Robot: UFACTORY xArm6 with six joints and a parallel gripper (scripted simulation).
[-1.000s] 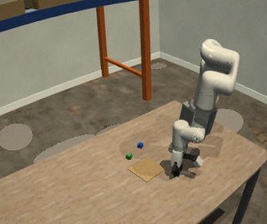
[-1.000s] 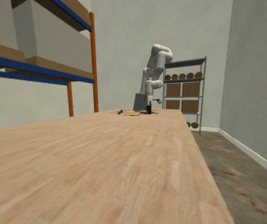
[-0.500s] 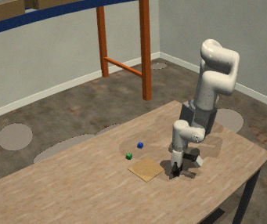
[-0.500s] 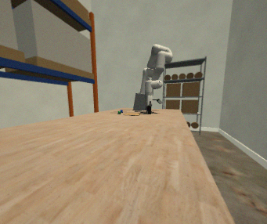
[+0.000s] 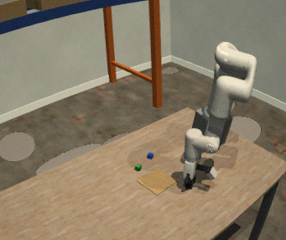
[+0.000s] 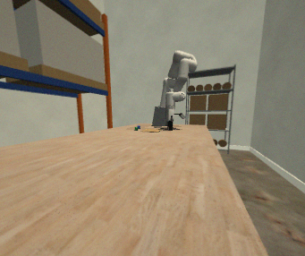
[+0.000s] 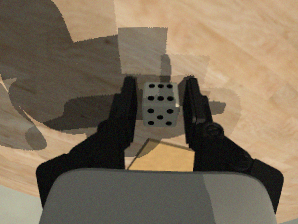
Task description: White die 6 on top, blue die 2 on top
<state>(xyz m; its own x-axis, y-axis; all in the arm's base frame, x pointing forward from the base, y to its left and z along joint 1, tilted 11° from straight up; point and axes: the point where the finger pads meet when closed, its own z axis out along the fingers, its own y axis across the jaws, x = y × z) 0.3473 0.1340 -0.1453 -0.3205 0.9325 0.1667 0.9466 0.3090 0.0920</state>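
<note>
My hand is 1 cm above the white die. The rest, counted from my hand: blue die (4 cm behind, 29 cm to the right, 1 cm below); then green die (7 cm ahead, 27 cm to the right, 1 cm below); then tan mat (8 cm ahead, 14 cm to the right, 2 cm below).
</note>
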